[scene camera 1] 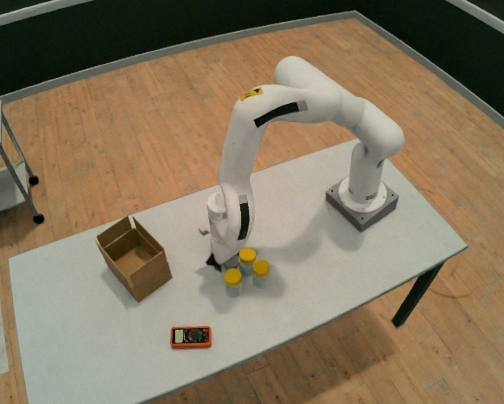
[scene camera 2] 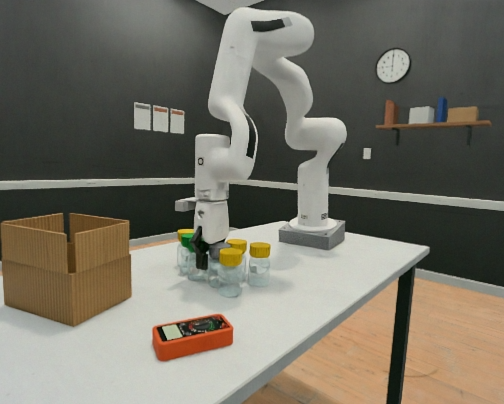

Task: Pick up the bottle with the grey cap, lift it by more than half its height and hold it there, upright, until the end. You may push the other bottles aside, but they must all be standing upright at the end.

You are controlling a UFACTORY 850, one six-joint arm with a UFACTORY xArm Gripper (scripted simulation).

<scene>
cardboard box: scene camera 1; scene camera 2
same spot on cardboard box: (scene camera 2: pixel 99 276) = (scene camera 1: pixel 148 281)
</scene>
